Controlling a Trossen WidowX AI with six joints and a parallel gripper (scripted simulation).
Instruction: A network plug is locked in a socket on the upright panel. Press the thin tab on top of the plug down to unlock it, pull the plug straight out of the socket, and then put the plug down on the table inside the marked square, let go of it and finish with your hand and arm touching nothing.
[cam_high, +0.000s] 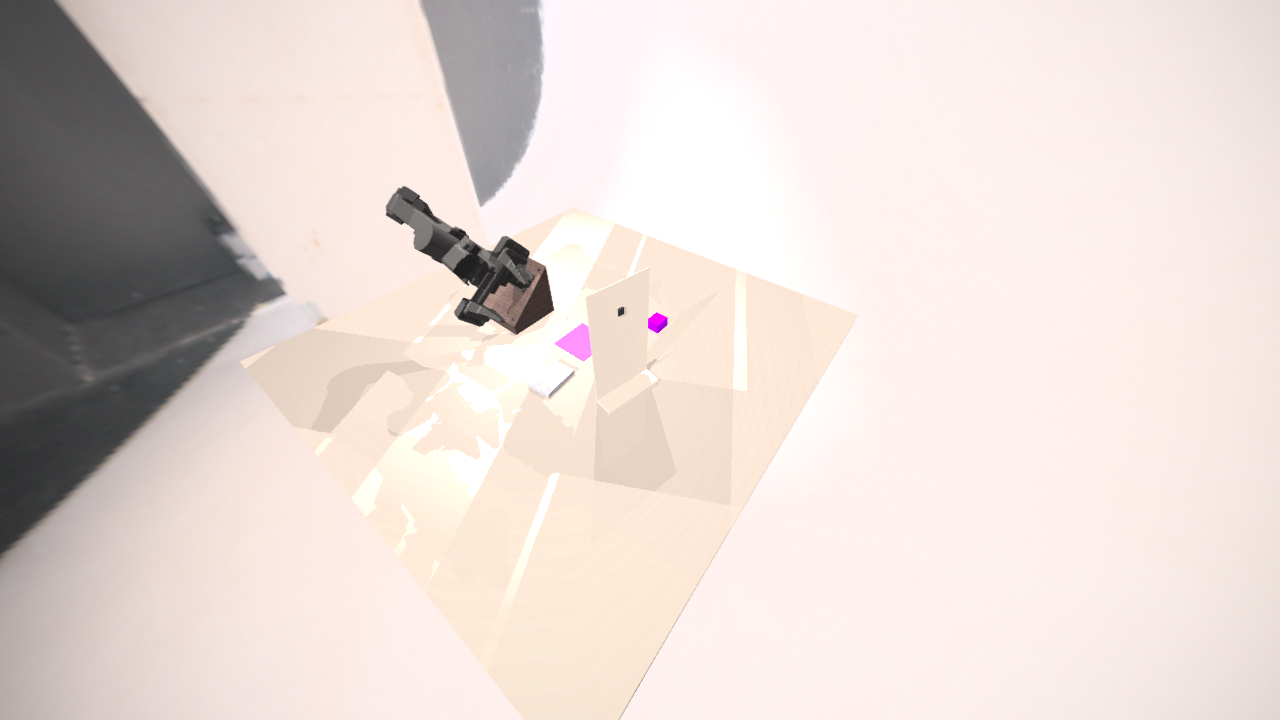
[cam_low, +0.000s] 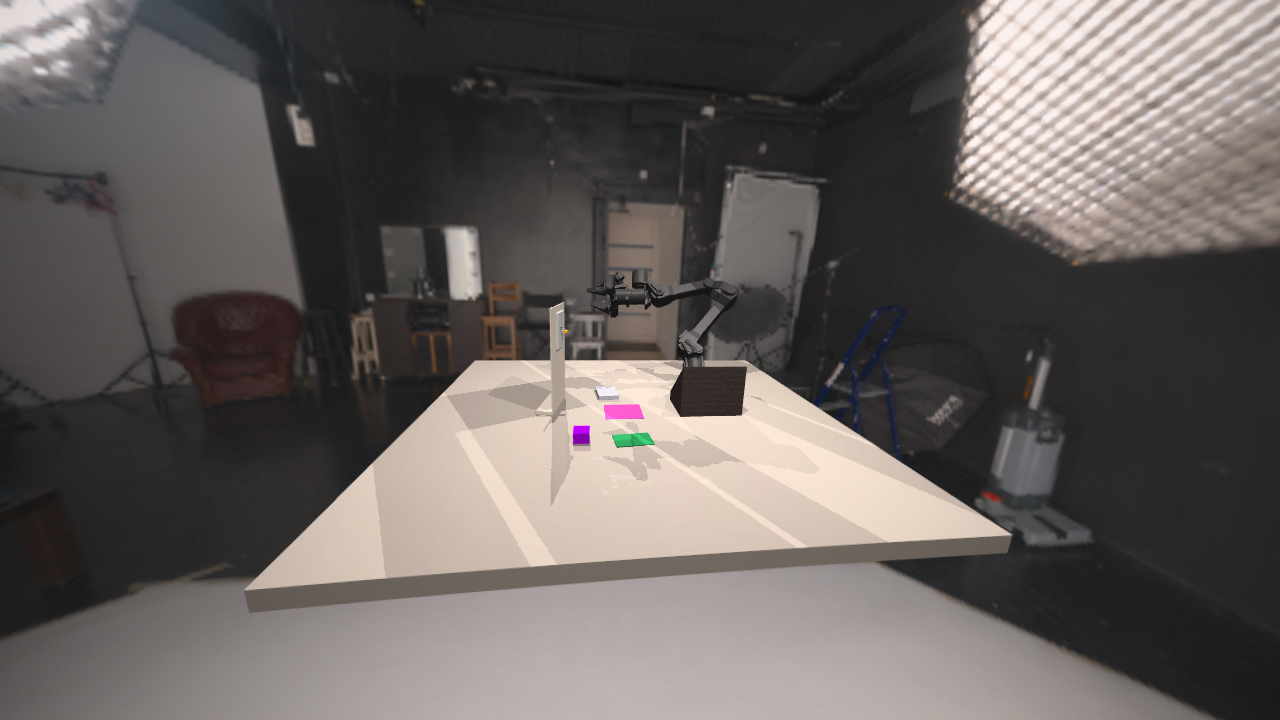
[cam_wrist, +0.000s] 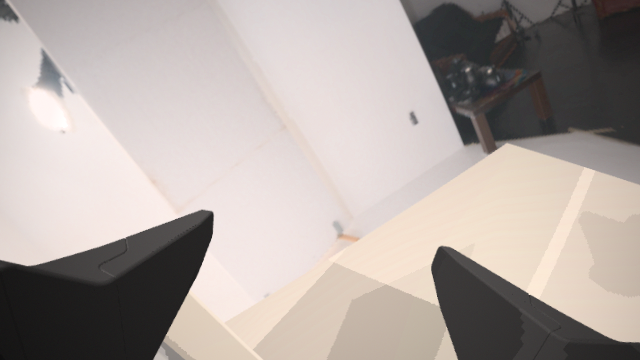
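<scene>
My gripper tip is now 60 mm short of the network plug, 200 mm to the right of it and 80 mm above it. From my gripper tip the other things lie so: green patch 170 mm behind, 440 mm to the left, 340 mm below; then magenta marked square 140 mm behind, 240 mm to the left, 340 mm below; then upright panel 80 mm ahead, 200 mm to the left, 190 mm below.
</scene>
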